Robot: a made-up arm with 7 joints. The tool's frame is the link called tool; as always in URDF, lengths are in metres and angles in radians. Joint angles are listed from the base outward.
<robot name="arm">
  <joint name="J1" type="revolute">
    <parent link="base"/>
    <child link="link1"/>
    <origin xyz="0 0 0.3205" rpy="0 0 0"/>
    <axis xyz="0 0 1"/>
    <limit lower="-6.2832" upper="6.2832"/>
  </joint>
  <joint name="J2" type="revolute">
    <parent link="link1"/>
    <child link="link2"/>
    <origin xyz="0 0 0" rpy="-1.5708 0 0"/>
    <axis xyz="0 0 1"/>
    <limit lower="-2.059" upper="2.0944"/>
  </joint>
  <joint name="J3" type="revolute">
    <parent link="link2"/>
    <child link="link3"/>
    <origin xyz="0 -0.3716 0" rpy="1.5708 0 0"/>
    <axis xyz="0 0 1"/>
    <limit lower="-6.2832" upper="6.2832"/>
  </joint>
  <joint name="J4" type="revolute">
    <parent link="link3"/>
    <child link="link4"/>
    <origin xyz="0.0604 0 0" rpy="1.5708 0 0"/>
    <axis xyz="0 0 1"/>
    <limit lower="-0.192" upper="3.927"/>
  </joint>
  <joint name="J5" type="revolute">
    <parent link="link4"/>
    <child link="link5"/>
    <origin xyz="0.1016 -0.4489 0" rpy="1.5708 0 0"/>
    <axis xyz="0 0 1"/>
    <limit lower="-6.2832" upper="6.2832"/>
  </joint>
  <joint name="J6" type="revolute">
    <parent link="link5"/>
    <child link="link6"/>
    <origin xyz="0 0 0" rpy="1.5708 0 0"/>
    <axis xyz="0 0 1"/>
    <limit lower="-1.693" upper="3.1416"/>
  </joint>
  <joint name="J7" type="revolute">
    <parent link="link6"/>
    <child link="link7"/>
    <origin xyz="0.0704 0.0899 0" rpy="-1.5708 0 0"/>
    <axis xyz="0 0 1"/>
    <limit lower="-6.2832" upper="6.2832"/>
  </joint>
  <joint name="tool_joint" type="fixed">
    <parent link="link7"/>
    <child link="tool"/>
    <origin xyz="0 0 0" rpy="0 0 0"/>
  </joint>
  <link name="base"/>
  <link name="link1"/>
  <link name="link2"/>
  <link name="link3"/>
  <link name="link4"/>
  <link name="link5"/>
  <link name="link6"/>
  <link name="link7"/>
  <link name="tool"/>
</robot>
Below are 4 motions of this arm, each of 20 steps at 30 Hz.
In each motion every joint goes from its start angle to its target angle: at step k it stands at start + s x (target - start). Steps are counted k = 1, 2, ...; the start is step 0. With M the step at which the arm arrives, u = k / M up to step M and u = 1 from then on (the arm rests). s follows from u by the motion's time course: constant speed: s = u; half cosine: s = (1 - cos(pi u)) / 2; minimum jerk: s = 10 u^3 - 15 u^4 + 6 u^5.
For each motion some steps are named. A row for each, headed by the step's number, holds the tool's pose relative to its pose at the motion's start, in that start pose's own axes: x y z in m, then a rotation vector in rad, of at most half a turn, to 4 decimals.
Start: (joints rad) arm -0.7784 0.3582 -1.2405 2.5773 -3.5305 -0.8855 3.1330
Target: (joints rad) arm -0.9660 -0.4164 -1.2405 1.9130 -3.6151 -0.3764 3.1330
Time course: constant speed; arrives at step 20
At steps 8, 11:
8: -0.1337 0.1908 0.0897 -0.0577 -0.0696 0.2007
11: -0.1976 0.2496 0.1091 -0.0722 -0.0867 0.2785

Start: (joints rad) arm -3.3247 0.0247 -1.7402 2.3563 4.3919 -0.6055 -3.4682
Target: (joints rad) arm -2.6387 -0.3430 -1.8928 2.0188 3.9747 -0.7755 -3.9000
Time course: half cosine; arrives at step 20
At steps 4, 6, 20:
4: -0.0047 0.0195 -0.0008 0.0007 -0.0430 -0.0063
6: -0.0142 0.0426 0.0004 0.0051 -0.0981 -0.0136
20: -0.2122 0.1736 0.0450 0.2107 -0.6195 -0.0884

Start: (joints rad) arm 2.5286 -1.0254 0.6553 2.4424 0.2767 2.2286 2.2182
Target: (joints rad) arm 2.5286 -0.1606 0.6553 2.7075 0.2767 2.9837 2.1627
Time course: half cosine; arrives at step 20
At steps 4, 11, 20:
4: 0.0237 -0.0425 0.0196 -0.1134 0.0158 0.0115
11: 0.1524 -0.2214 0.1569 -0.6916 0.0701 0.0286
20: 0.2710 -0.3210 0.3159 -1.1984 0.0785 -0.0125

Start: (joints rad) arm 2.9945 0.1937 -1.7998 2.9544 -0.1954 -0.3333 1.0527
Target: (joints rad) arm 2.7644 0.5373 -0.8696 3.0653 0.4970 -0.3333 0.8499
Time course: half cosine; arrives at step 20
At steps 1, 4, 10, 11, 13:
1: -0.0006 -0.0014 0.0001 0.0012 0.0008 0.0073
4: -0.0094 -0.0210 0.0009 0.0158 0.0109 0.1138
10: -0.0643 -0.0825 -0.0040 0.0223 0.0161 0.6029
11: -0.0784 -0.0896 -0.0063 0.0112 0.0108 0.6976
13: -0.1088 -0.0995 -0.0122 -0.0218 -0.0033 0.8767

